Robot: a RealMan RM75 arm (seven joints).
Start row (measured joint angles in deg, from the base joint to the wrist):
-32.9, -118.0, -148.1, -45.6, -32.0, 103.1, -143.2
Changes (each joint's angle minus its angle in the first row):
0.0, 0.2, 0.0, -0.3, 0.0, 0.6, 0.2
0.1, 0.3, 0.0, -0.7, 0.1, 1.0, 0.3
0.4, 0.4, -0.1, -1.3, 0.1, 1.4, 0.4
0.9, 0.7, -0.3, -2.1, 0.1, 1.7, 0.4
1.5, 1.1, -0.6, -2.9, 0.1, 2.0, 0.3
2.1, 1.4, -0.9, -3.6, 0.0, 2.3, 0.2
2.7, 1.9, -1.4, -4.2, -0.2, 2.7, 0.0
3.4, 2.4, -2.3, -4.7, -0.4, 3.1, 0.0
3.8, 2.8, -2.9, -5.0, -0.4, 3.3, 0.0
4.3, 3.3, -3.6, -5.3, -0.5, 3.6, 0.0
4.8, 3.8, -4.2, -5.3, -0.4, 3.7, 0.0
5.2, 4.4, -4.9, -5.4, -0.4, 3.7, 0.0
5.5, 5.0, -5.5, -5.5, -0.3, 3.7, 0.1
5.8, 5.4, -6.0, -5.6, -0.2, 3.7, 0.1
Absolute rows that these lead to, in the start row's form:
-32.9, -117.8, -148.1, -45.9, -32.0, 103.7, -143.0
-32.8, -117.7, -148.1, -46.3, -31.9, 104.1, -142.9
-32.5, -117.6, -148.2, -46.9, -31.9, 104.5, -142.8
-32.0, -117.3, -148.4, -47.7, -31.9, 104.8, -142.8
-31.4, -116.9, -148.7, -48.5, -31.9, 105.1, -142.9
-30.8, -116.6, -149.0, -49.2, -32.0, 105.4, -143.0
-30.2, -116.1, -149.5, -49.8, -32.2, 105.8, -143.2
-29.5, -115.6, -150.4, -50.3, -32.4, 106.2, -143.2
-29.1, -115.2, -151.0, -50.6, -32.4, 106.4, -143.2
-28.6, -114.7, -151.7, -50.9, -32.5, 106.7, -143.2
-28.1, -114.2, -152.3, -50.9, -32.4, 106.8, -143.2
-27.7, -113.6, -153.0, -51.0, -32.4, 106.8, -143.2
-27.4, -113.0, -153.6, -51.1, -32.3, 106.8, -143.1
-27.1, -112.6, -154.1, -51.2, -32.2, 106.8, -143.1

